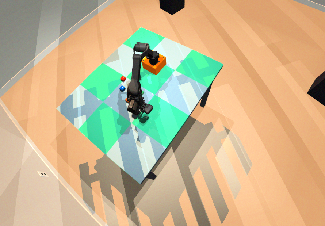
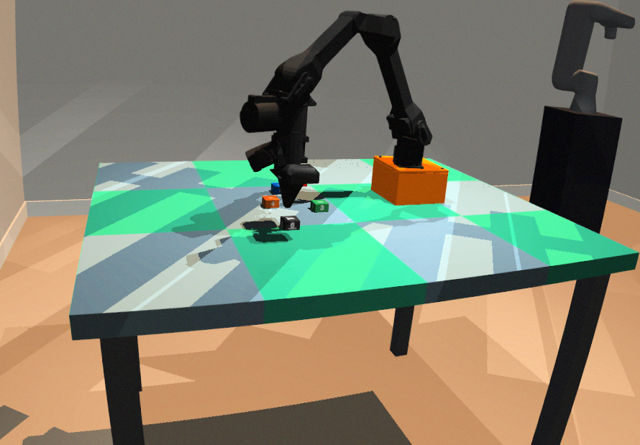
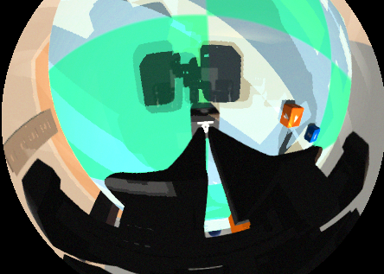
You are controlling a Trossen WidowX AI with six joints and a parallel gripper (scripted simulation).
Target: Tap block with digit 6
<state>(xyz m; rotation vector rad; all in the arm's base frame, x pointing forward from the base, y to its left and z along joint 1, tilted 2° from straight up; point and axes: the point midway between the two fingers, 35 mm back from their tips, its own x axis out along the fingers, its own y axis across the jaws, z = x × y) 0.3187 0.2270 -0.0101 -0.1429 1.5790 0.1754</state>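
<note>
Now: gripper tip 1 cm past the black block, 1 cm to the left of it and 3 cm above it. Round my gripper tip: orange block 4 (2 cm ahead, 15 cm to the right, 3 cm below); then green block (9 cm behind, 12 cm to the right, 3 cm below); then blue block 2 (1 cm behind, 26 cm to the right, 3 cm below).
</note>
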